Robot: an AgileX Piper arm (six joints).
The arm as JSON. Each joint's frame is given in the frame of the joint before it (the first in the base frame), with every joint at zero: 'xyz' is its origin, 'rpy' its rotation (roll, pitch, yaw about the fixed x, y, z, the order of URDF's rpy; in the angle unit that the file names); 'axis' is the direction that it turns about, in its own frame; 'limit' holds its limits. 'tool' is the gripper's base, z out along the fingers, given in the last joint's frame.
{
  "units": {
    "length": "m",
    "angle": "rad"
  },
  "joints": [
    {
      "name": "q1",
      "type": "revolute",
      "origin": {
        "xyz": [
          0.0,
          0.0,
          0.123
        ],
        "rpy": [
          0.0,
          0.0,
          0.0
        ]
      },
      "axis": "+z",
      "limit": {
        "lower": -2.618,
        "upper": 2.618
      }
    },
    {
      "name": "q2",
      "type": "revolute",
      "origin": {
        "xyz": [
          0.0,
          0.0,
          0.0
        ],
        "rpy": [
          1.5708,
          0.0,
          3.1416
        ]
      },
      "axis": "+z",
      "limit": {
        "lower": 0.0,
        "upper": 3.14
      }
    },
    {
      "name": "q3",
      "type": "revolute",
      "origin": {
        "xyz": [
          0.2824,
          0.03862,
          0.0
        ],
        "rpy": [
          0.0,
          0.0,
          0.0
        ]
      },
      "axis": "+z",
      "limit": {
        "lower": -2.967,
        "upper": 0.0
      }
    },
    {
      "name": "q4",
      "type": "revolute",
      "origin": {
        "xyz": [
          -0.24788,
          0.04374,
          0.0
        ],
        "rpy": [
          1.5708,
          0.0,
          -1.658
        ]
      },
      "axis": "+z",
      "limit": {
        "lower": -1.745,
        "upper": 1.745
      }
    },
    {
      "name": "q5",
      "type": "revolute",
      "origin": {
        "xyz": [
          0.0,
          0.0,
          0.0
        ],
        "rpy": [
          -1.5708,
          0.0,
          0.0
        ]
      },
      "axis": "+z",
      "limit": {
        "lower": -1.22,
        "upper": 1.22
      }
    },
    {
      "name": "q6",
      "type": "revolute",
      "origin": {
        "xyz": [
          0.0,
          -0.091,
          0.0
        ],
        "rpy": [
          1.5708,
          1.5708,
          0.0
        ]
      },
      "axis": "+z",
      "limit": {
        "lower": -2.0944,
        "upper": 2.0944
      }
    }
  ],
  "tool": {
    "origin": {
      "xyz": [
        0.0,
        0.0,
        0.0
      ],
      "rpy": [
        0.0,
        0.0,
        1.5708
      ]
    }
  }
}
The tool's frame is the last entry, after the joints.
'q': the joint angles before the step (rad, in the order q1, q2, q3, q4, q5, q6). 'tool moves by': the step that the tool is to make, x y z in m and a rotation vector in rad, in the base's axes. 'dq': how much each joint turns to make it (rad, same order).
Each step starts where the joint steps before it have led.
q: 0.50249 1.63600 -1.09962 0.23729 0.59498 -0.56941
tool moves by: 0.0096 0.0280 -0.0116 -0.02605 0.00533 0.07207
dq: 0.05754 0.09490 -0.07824 -0.01833 0.00208 -0.00703
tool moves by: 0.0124 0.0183 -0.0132 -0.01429 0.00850 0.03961
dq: 0.02293 0.08793 -0.07031 0.00309 -0.00017 -0.02093
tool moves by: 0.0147 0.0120 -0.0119 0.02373 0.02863 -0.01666
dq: -0.00048 0.07939 -0.06829 0.04255 0.00034 -0.00429
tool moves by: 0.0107 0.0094 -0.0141 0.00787 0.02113 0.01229
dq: 0.00000 0.06905 -0.04992 0.03999 -0.00009 -0.03627
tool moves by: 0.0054 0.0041 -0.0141 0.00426 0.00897 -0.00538
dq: 0.00000 0.04382 -0.01109 0.02251 -0.02633 -0.01494
